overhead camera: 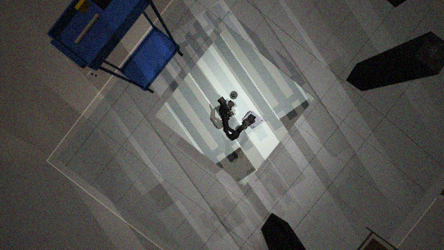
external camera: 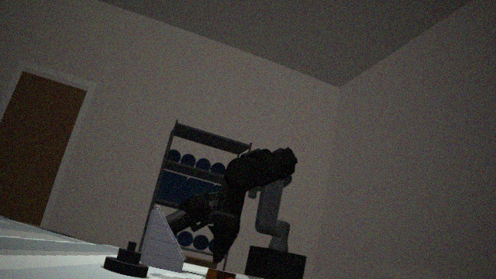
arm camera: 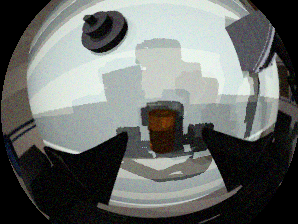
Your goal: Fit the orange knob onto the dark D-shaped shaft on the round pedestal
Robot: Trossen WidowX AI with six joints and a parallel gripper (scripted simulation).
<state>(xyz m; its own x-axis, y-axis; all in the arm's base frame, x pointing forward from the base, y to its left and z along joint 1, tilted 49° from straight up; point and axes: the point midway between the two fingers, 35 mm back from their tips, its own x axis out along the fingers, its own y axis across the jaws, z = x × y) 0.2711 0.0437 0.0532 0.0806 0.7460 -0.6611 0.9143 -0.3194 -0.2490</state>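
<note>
Right now the orange knob is 10 mm ahead of my gripper tip, 10 mm to the left of it and 40 mm below it. The rest, counted from my gripper tip: dark round pedestal 20 mm ahead, 190 mm to the right, 30 mm below.
</note>
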